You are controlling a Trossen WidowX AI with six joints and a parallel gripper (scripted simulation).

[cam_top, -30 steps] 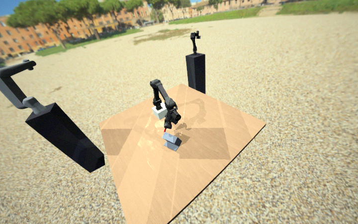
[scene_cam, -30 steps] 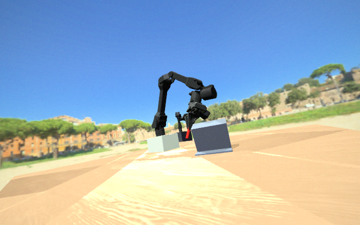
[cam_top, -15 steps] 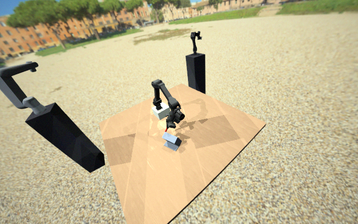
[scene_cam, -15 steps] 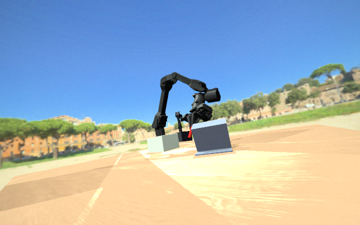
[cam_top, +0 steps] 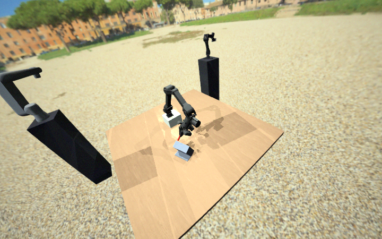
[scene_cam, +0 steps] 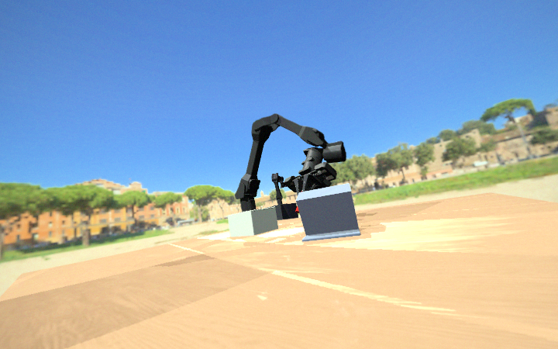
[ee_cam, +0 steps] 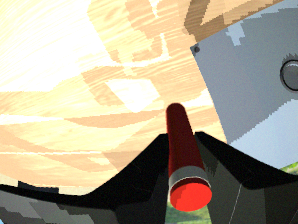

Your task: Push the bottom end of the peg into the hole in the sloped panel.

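Right now the sloped panel is 10 cm ahead of my gripper tip, 4 cm below it and 3 cm to the right of it. From my gripper tip the other things lie so: red peg: 1 cm to the left, 1 cm above.
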